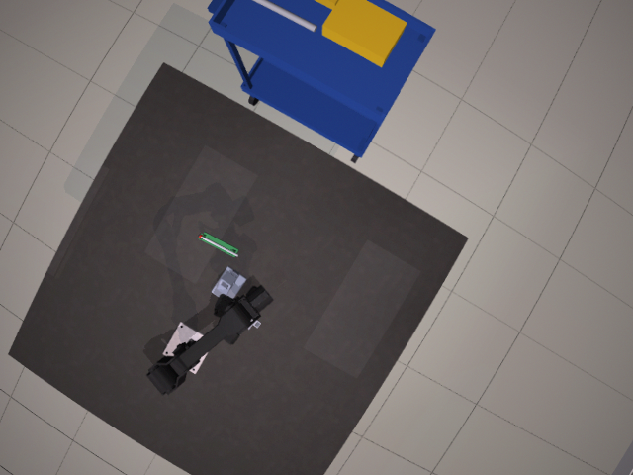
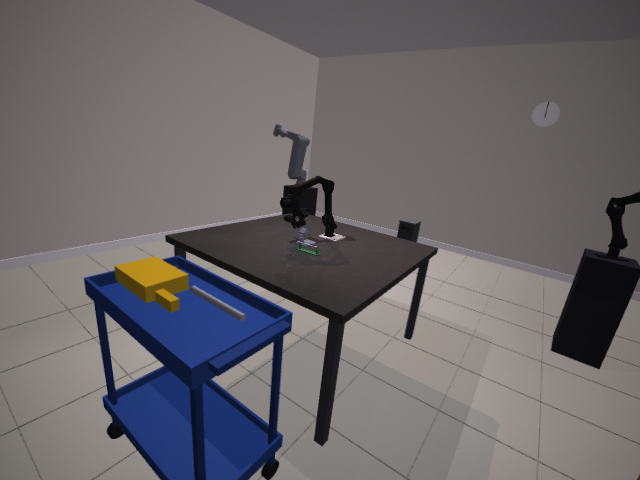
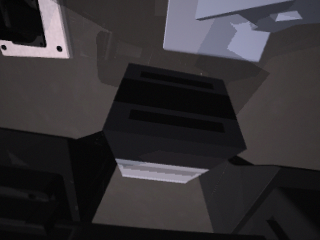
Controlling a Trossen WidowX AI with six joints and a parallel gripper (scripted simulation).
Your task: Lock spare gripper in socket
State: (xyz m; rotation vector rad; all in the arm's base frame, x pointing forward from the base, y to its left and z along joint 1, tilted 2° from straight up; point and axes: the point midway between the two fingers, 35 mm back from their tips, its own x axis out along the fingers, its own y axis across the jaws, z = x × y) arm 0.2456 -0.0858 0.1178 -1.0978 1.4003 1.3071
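The grey mount lies 50 mm ahead of my gripper tip, 110 mm to the left of it and 30 mm below it. From my gripper tip the other things lie so: green flat bracket: 130 mm ahead, 220 mm to the left, 60 mm below; then spare gripper: 10 mm above.
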